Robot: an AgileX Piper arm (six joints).
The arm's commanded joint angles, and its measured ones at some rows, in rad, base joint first. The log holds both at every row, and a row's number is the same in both.
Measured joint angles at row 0: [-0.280, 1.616, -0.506, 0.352, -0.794, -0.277]
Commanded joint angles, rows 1 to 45: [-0.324, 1.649, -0.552, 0.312, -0.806, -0.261]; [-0.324, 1.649, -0.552, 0.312, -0.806, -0.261]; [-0.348, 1.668, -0.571, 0.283, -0.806, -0.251]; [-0.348, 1.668, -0.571, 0.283, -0.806, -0.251]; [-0.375, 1.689, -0.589, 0.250, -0.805, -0.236]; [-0.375, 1.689, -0.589, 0.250, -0.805, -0.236]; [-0.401, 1.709, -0.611, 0.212, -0.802, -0.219]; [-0.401, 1.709, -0.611, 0.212, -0.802, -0.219]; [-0.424, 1.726, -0.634, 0.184, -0.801, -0.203]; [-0.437, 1.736, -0.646, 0.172, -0.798, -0.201]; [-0.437, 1.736, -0.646, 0.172, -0.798, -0.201]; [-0.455, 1.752, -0.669, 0.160, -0.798, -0.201]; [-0.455, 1.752, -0.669, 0.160, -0.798, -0.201]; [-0.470, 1.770, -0.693, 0.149, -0.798, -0.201]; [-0.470, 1.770, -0.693, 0.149, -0.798, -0.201]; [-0.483, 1.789, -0.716, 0.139, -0.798, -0.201]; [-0.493, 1.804, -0.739, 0.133, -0.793, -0.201]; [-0.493, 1.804, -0.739, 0.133, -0.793, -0.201]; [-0.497, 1.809, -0.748, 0.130, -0.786, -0.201]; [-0.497, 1.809, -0.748, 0.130, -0.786, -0.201]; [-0.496, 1.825, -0.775, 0.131, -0.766, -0.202]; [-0.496, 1.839, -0.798, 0.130, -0.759, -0.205]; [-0.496, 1.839, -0.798, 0.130, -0.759, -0.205]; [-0.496, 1.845, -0.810, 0.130, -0.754, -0.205]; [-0.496, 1.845, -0.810, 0.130, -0.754, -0.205]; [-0.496, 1.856, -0.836, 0.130, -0.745, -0.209]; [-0.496, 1.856, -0.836, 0.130, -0.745, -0.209]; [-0.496, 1.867, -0.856, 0.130, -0.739, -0.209]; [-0.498, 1.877, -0.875, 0.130, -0.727, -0.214]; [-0.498, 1.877, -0.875, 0.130, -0.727, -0.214]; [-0.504, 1.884, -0.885, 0.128, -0.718, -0.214]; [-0.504, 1.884, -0.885, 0.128, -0.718, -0.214]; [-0.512, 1.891, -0.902, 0.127, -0.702, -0.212]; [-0.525, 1.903, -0.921, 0.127, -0.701, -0.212]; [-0.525, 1.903, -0.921, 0.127, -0.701, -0.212]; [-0.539, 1.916, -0.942, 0.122, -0.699, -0.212]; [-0.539, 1.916, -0.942, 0.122, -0.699, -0.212]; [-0.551, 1.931, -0.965, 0.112, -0.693, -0.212]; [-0.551, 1.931, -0.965, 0.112, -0.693, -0.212]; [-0.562, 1.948, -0.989, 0.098, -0.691, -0.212]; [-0.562, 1.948, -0.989, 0.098, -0.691, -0.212]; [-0.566, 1.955, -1.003, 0.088, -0.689, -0.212]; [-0.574, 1.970, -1.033, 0.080, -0.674, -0.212]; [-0.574, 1.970, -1.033, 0.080, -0.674, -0.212]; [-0.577, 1.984, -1.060, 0.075, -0.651, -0.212]
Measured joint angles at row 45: [-0.586, 1.967, -1.004, 0.151, -0.653, -0.207]
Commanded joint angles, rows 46 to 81: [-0.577, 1.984, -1.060, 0.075, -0.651, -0.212]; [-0.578, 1.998, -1.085, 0.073, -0.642, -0.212]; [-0.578, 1.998, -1.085, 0.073, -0.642, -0.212]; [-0.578, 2.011, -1.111, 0.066, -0.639, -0.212]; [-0.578, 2.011, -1.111, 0.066, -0.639, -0.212]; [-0.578, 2.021, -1.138, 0.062, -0.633, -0.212]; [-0.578, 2.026, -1.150, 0.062, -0.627, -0.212]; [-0.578, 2.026, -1.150, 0.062, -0.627, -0.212]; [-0.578, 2.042, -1.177, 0.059, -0.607, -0.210]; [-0.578, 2.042, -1.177, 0.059, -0.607, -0.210]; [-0.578, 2.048, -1.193, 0.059, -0.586, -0.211]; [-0.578, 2.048, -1.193, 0.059, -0.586, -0.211]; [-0.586, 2.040, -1.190, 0.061, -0.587, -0.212]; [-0.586, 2.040, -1.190, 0.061, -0.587, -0.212]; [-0.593, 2.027, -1.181, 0.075, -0.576, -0.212]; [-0.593, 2.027, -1.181, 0.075, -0.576, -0.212]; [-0.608, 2.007, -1.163, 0.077, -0.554, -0.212]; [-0.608, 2.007, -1.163, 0.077, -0.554, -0.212]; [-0.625, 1.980, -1.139, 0.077, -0.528, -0.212]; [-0.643, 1.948, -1.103, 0.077, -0.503, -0.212]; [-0.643, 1.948, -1.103, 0.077, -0.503, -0.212]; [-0.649, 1.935, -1.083, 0.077, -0.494, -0.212]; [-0.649, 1.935, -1.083, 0.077, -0.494, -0.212]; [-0.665, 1.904, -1.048, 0.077, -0.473, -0.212]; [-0.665, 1.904, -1.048, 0.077, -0.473, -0.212]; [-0.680, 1.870, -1.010, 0.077, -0.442, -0.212]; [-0.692, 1.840, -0.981, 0.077, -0.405, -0.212]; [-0.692, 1.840, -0.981, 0.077, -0.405, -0.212]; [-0.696, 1.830, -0.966, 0.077, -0.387, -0.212]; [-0.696, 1.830, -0.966, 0.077, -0.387, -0.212]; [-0.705, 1.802, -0.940, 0.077, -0.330, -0.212]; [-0.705, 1.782, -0.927, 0.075, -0.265, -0.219]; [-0.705, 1.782, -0.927, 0.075, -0.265, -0.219]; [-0.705, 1.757, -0.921, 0.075, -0.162, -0.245]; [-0.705, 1.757, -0.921, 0.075, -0.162, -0.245]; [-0.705, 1.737, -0.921, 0.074, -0.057, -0.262]
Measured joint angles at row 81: [-0.700, 1.773, -0.924, 0.085, -0.186, -0.232]
